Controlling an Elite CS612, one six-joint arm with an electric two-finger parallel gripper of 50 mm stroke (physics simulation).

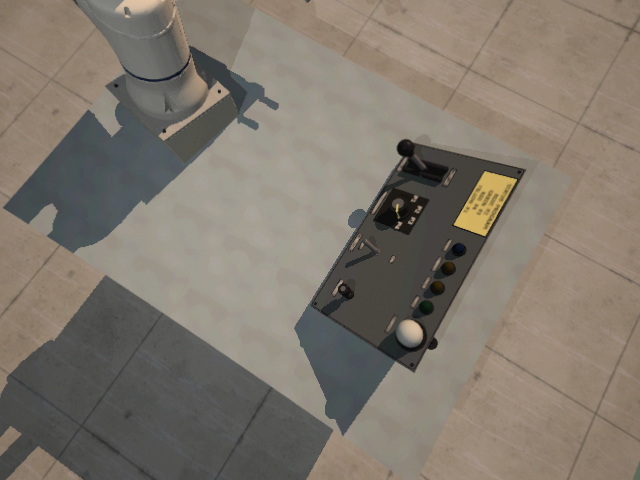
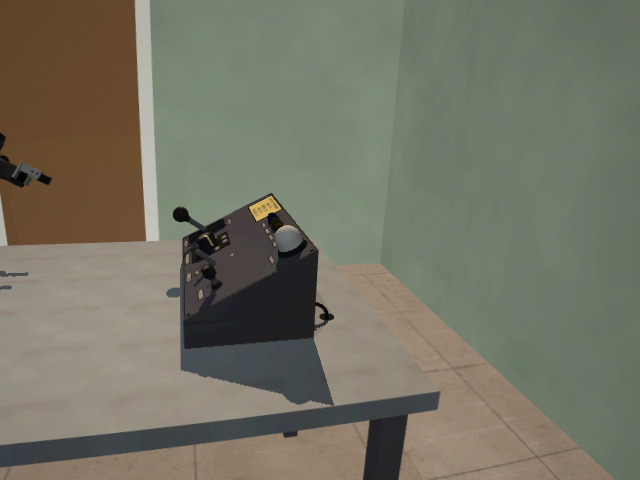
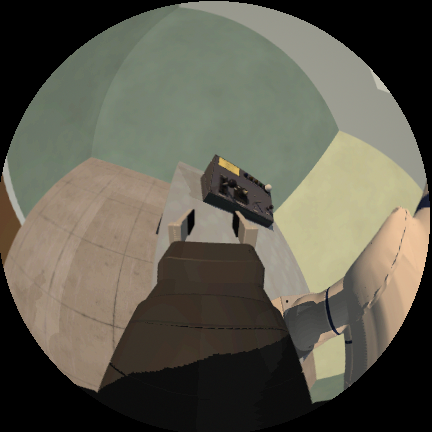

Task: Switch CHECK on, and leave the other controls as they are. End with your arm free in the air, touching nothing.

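Pixels of known places: gripper, fingertip midpoint: (image 2: 45, 178) (image 3: 213, 217); arm's base at its link origin: (image 1: 170, 88) (image 3: 306, 322).
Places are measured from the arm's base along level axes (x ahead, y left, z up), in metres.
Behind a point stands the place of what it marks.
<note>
A dark sloped control box (image 1: 385, 289) @(x 0.713, y -0.177, z 0.009 m) (image 2: 268, 304) @(x 0.738, y -0.297, z -0.035 m) (image 3: 237, 208) @(x 0.592, y 0.020, z -0.078 m) stands on the table. Its small labels are unreadable, so I cannot tell which control is CHECK. Near its low edge are a metal toggle lever (image 1: 371, 246) @(x 0.640, y -0.104, z 0.003 m) (image 2: 205, 256) @(x 0.638, y -0.109, z 0.000 m), a small black control (image 1: 345, 290) @(x 0.637, y -0.225, z 0.023 m) (image 2: 209, 273) @(x 0.635, y -0.236, z 0.011 m), a rotary knob (image 1: 397, 207) @(x 0.648, y 0.006, z 0.010 m) (image 2: 208, 241) @(x 0.653, y -0.005, z 0.000 m) and a ball-topped lever (image 1: 405, 147) @(x 0.595, y 0.129, z 0.048 m) (image 2: 180, 213) @(x 0.594, y 0.120, z 0.037 m). My gripper (image 2: 46, 179) @(x 0.237, y 0.340, z 0.090 m) (image 3: 213, 217) @(x 0.237, y 0.340, z 0.090 m) is open and empty in the air, well away from the box, touching nothing.
A white dome (image 1: 409, 333) @(x 0.783, y -0.241, z 0.101 m) (image 2: 287, 238) @(x 0.780, y -0.262, z 0.083 m) (image 3: 268, 187) @(x 0.767, y -0.225, z 0.080 m), several small coloured caps and a yellow card (image 1: 485, 203) @(x 0.809, y 0.093, z 0.054 m) (image 2: 265, 207) @(x 0.810, y 0.094, z 0.054 m) (image 3: 229, 166) @(x 0.805, y 0.093, z 0.052 m) are on the box's higher side. A black cable (image 2: 324, 310) @(x 0.879, y -0.220, z -0.098 m) is behind it. My arm's base (image 1: 201, 131) @(x 0.101, y -0.043, z -0.056 m) is bolted at another part of the table (image 1: 258, 206) @(x 0.323, y -0.133, z -0.116 m) (image 2: 77, 320) @(x 0.374, y -0.136, z -0.116 m).
</note>
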